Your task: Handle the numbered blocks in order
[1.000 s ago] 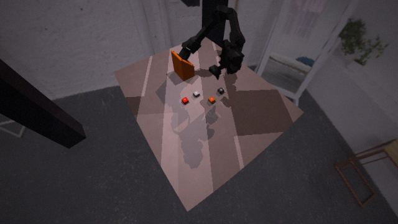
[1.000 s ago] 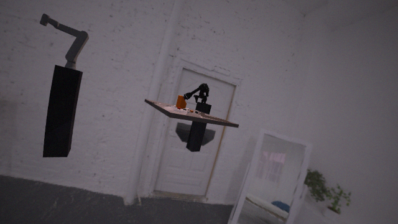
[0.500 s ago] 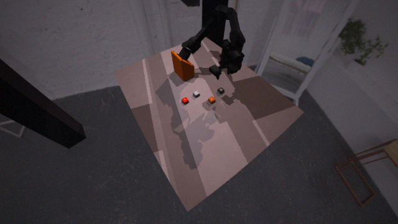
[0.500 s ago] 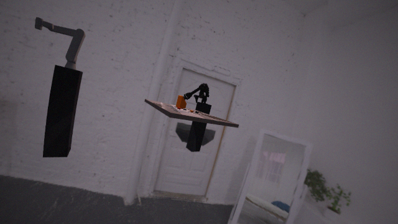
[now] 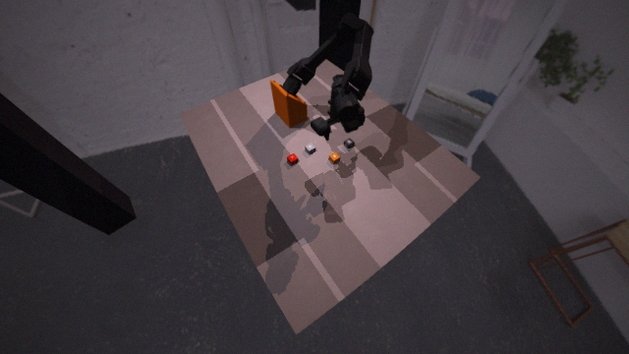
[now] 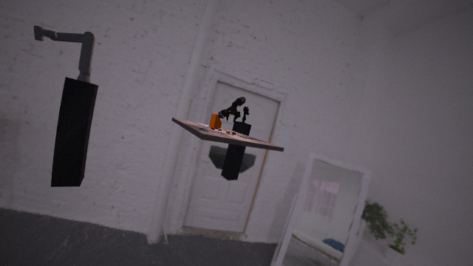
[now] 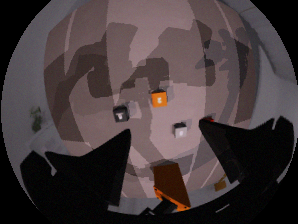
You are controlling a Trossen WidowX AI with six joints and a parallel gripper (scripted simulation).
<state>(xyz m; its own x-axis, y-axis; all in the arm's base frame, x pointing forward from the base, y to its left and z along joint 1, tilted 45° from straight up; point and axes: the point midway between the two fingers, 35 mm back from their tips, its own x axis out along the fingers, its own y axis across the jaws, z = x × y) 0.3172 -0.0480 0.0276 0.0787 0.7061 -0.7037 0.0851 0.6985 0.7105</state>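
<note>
My gripper tip is 12 cm above the orange block, 1 cm to the left of it and 1 cm short of it. From my gripper tip the other things lie so: red block: 14 cm to the right, 12 cm below, 9 cm behind.
</note>
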